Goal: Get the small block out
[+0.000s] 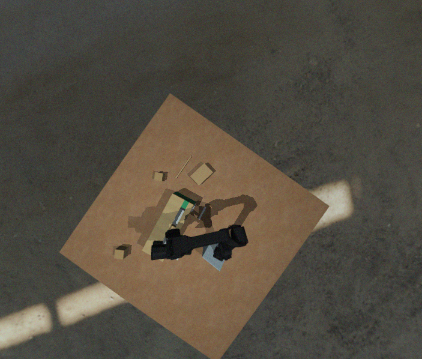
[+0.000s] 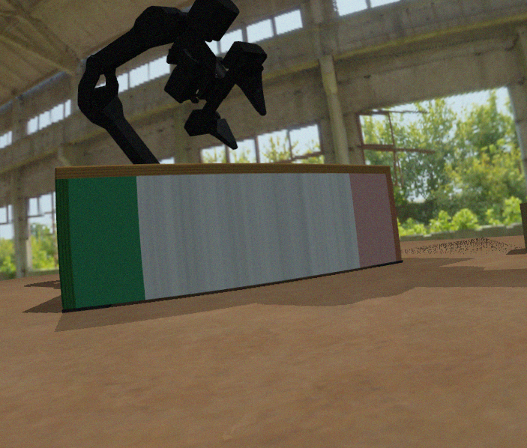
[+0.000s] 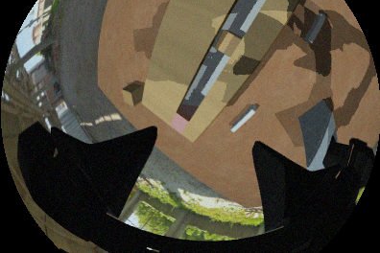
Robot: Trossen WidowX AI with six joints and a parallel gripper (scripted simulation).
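My gripper tip is 16 cm above the tan box, 5 cm to the left of it and 3 cm short of it. From my gripper tip the other things lie so: flat tan block (41 cm to the right, 19 cm below, 7 cm ahead); thin stick (39 cm to the right, 22 cm below, 20 cm ahead).
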